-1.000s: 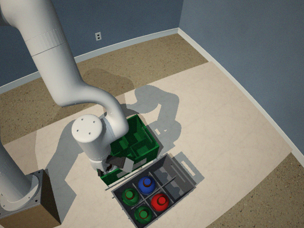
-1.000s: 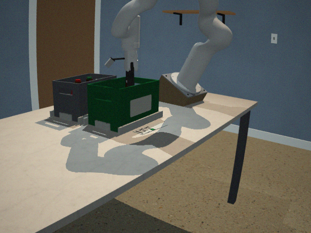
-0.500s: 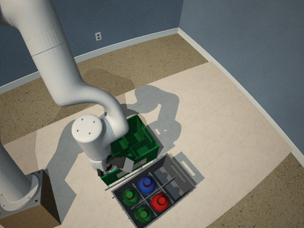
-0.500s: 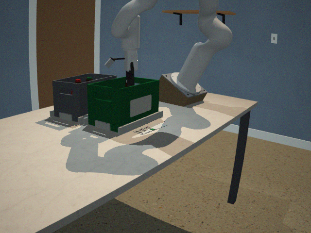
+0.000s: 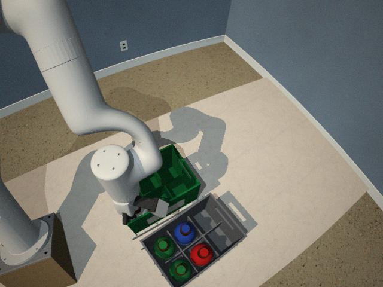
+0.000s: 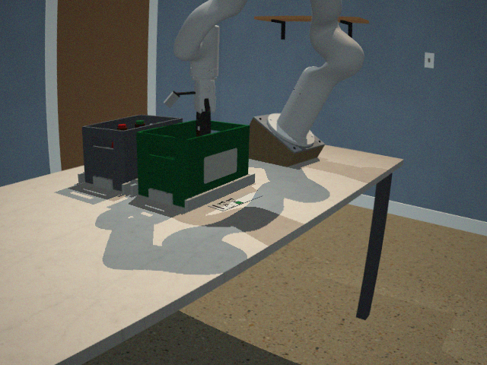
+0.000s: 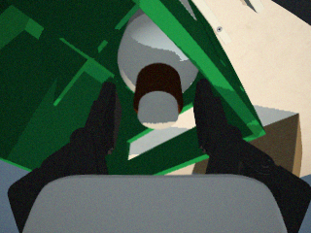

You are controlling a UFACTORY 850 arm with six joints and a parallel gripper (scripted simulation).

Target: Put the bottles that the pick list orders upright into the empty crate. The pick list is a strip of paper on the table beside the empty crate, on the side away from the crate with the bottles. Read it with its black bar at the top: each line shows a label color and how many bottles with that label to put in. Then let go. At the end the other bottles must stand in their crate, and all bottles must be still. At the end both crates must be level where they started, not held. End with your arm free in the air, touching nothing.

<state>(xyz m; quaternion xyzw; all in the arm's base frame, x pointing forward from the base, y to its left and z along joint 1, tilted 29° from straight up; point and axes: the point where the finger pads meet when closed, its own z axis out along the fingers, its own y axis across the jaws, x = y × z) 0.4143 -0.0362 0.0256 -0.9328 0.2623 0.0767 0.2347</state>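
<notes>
The whitish bottle is 70 mm below my hand. Also, from my hand: green crate (80 mm ahead, 50 mm to the left, 70 mm below); blue bottle (130 mm ahead, 130 mm to the right, 70 mm below); green bottle (40 mm ahead, 150 mm to the right, 70 mm below).
</notes>
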